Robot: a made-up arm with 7 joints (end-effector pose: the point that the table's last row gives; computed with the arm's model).
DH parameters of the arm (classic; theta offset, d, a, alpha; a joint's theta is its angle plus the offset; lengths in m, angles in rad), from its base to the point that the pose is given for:
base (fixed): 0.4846 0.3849 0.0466 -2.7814
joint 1: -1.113 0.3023 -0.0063 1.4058
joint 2: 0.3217 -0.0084 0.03 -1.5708
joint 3: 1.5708 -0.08 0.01 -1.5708
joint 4: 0 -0.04 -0.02 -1.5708
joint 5: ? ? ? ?
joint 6: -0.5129 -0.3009 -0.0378 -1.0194
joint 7: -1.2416 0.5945 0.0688 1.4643
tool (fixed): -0.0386 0.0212 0 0
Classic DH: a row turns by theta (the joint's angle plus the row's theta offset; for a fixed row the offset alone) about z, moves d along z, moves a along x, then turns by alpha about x.
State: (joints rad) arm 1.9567 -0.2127 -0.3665 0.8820 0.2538 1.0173 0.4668
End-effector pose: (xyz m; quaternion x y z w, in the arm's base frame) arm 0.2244 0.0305 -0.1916 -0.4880 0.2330 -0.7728 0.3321
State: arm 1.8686 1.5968 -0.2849 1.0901 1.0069 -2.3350 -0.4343
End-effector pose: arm 0.5091 0.4430 -0.1441 0.0742 0.7816 -0.4675 0.4062
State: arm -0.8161 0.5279 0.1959 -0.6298 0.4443 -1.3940 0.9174
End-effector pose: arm 0.3223 0.1729 0.5054 -0.6412 -0.7230 -0.2415 0.0884
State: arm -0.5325 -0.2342 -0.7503 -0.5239 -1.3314 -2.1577 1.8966
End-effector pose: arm 0.1108 0.0616 0.8356 -0.5432 -0.6102 -0.5765 0.0169
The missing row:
joint 5: -1.4186 0.1637 -0.0373 -1.7275
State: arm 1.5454 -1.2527 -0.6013 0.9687 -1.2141 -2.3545 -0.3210
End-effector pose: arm -0.5507 0.4214 0.1289 -0.7089 0.6985 0.0023 0.0980
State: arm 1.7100 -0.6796 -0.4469 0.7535 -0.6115 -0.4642 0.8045
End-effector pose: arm -0.2611 0.0712 -0.0582 0.3234 -0.4230 0.8168 0.2221
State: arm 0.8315 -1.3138 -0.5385 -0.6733 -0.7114 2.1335 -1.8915
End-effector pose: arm 0.2824 0.0807 0.7284 -0.0430 -0.2341 -0.6204 0.7472
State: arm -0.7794 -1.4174 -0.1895 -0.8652 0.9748 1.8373 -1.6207
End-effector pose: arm 0.0986 -0.5112 0.3569 0.8243 -0.1742 0.3468 0.4121
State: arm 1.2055 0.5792 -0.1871 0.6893 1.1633 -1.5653 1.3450
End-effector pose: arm 0.5243 0.2323 0.4414 -0.6862 -0.6895 -0.2087 0.1012
